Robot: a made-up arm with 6 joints.
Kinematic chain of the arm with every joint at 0, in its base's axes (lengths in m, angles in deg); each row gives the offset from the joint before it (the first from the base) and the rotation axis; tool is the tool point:
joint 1: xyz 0 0 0.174 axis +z
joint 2: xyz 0 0.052 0 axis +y
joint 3: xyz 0 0 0.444 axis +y
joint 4: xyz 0 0 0.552 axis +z
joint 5: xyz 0 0 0 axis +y
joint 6: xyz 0 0 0.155 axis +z
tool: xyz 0 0 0
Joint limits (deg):
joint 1: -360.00..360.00
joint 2: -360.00..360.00
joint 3: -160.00..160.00
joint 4: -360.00..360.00
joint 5: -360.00..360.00
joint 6: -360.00..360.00
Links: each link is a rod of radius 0.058 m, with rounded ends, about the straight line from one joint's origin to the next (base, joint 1, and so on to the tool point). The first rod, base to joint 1, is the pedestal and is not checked.
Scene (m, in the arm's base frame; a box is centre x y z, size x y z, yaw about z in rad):
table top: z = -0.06
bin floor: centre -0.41 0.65 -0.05 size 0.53 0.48 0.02 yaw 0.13
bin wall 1: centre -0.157 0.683 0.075 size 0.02 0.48 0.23 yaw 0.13
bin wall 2: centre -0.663 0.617 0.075 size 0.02 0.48 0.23 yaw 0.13
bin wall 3: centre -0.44 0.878 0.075 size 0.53 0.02 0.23 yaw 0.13
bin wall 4: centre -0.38 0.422 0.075 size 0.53 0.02 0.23 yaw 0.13
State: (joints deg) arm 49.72 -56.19 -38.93 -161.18 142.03 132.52
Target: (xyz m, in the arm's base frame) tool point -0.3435 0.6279 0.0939
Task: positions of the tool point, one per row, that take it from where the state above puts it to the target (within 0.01 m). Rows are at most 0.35 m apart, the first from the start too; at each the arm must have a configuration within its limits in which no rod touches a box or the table.
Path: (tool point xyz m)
1: -0.6142 -0.4307 0.5364
2: -0.5859 -0.2324 0.7643
3: -0.4328 -0.0576 0.9485
4: -0.1842 0.0323 1.0639
5: -0.4107 0.1284 0.9492
6: -0.5461 0.2862 0.7674
7: -0.5692 0.4540 0.5449
8: -0.4902 0.5800 0.3109
9: -0.3435 0.6279 0.0939

